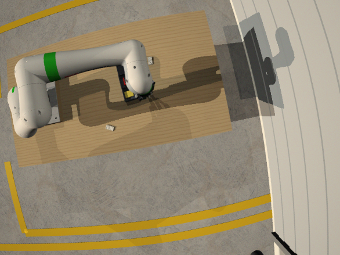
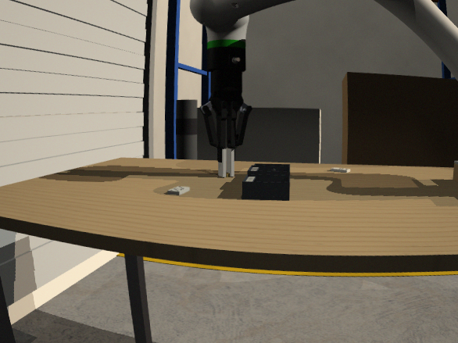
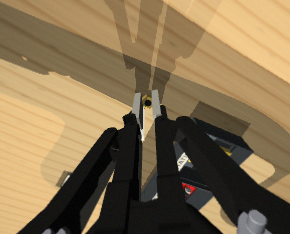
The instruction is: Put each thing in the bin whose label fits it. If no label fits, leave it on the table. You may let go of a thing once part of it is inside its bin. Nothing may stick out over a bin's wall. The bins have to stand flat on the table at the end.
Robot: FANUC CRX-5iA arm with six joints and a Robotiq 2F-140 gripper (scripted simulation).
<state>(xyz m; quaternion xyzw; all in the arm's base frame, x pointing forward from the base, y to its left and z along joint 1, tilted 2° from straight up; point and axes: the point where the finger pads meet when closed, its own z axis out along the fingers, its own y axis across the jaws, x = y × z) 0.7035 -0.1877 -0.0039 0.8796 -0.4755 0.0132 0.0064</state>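
The nut is 30 mm below my hand. From my hand the other things lie so: yellow pad 120 mm behind, 40 mm to the left, 20 mm below; then black piece 110 mm behind, 130 mm to the left, 10 mm below; then black three-part bin 110 mm behind, 130 mm to the left, 20 mm below.
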